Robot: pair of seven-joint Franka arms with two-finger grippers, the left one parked.
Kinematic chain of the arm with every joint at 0, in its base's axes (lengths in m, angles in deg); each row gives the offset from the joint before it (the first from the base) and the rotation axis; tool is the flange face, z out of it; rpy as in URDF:
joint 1: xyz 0 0 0.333 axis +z
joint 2: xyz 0 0 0 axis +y
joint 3: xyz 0 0 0.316 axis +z
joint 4: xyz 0.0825 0 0 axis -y
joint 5: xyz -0.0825 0 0.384 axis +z
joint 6: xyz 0 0 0 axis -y
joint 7: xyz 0.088 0 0 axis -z
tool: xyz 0 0 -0.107 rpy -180 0 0
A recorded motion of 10 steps. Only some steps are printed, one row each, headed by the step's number.
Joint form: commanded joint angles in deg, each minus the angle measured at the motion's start. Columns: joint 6, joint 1, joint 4, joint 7, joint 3, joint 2, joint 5.
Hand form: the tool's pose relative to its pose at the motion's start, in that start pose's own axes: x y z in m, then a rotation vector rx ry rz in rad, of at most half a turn. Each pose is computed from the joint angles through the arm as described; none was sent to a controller.
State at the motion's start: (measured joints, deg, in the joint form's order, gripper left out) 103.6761 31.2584 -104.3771 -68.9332 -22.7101 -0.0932 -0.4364
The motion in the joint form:
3: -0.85 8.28 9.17 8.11 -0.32 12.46 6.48
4: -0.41 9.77 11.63 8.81 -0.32 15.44 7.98
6: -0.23 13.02 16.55 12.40 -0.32 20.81 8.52
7: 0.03 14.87 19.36 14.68 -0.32 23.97 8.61
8: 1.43 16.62 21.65 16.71 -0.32 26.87 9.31
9: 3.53 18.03 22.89 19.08 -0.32 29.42 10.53
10: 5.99 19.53 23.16 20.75 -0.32 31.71 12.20
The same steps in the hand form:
3: 0.1214 0.0018 0.0428 0.0580 -0.0056 0.0253
4: 0.1482 0.0018 0.0521 0.0576 -0.0010 0.0150
6: 0.1999 -0.0046 0.0679 0.0402 -0.0254 0.0143
7: 0.2296 -0.0103 0.0788 0.0258 -0.0411 0.0156
8: 0.2585 -0.0168 0.0904 0.0060 -0.0370 0.0172
9: 0.2821 -0.0228 0.1062 -0.0066 -0.0237 0.0357
10: 0.3034 -0.0317 0.1268 -0.0083 -0.0075 0.0465

